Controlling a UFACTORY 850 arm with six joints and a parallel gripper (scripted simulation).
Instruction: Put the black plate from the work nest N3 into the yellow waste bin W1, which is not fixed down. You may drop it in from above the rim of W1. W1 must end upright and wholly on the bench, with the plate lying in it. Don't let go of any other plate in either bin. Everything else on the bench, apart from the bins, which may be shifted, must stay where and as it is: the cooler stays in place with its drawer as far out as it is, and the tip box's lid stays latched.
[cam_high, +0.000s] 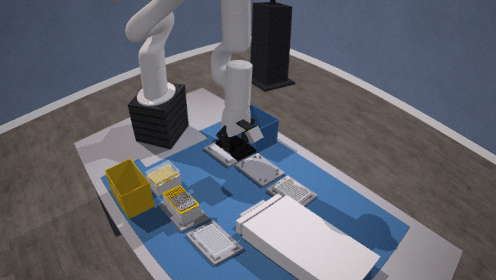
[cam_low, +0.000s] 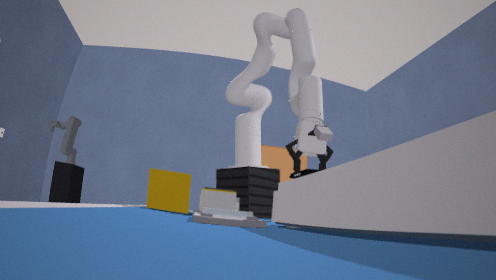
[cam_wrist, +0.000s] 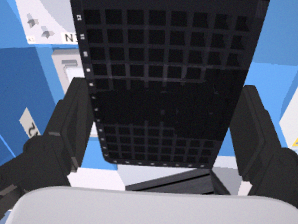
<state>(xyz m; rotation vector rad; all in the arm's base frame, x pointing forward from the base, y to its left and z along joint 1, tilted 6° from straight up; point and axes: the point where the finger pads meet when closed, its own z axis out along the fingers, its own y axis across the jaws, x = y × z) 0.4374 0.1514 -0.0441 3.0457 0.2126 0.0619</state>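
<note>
My hand is 430 mm to the left of the yellow waste bin W1, 120 mm above it and 80 mm past it. The rest, counted from my hand: blue bin 210 mm to the left, 180 mm behind, 120 mm below; black plate 10 mm below; grey nest 150 mm below, 100 mm to the left, 20 mm ahead.
</note>
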